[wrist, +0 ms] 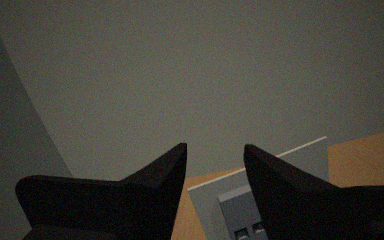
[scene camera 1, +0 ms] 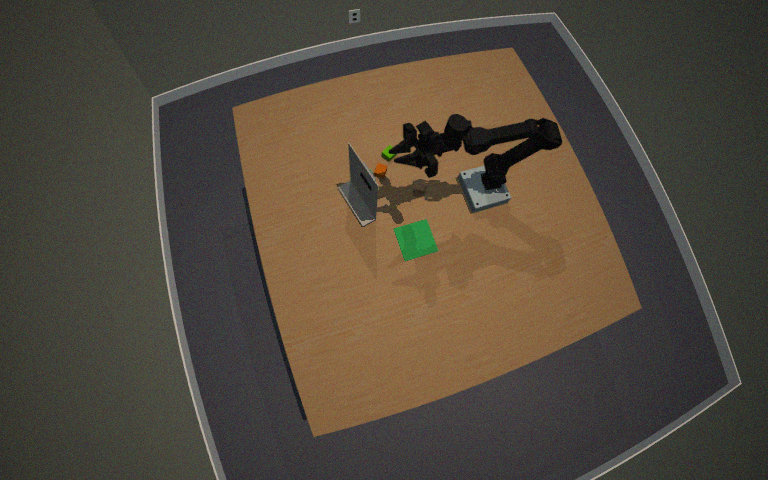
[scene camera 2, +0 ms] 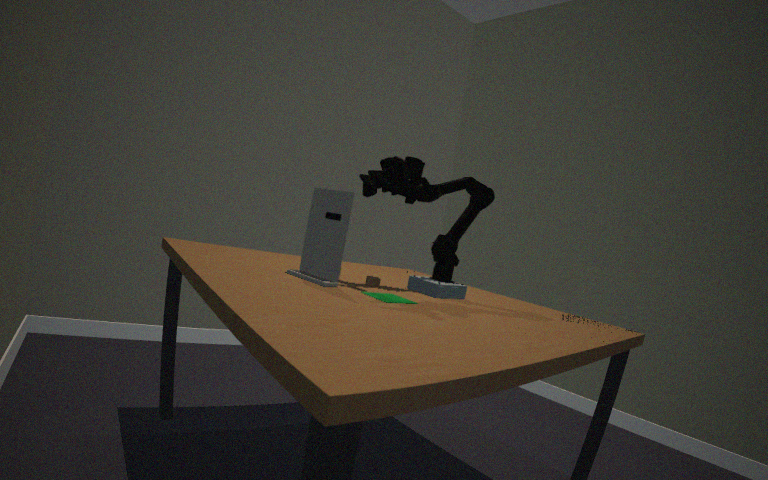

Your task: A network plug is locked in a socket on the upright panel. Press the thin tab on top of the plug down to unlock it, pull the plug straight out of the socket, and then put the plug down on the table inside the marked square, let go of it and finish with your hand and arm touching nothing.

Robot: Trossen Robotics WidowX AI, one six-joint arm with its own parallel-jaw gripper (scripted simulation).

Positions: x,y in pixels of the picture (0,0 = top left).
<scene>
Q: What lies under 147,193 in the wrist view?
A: My gripper.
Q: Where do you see a grey upright panel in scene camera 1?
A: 361,193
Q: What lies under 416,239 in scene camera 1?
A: A green marked square.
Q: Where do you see a grey upright panel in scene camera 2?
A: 330,210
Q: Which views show my gripper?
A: The wrist view, scene camera 1 and scene camera 2: all of them.
</scene>
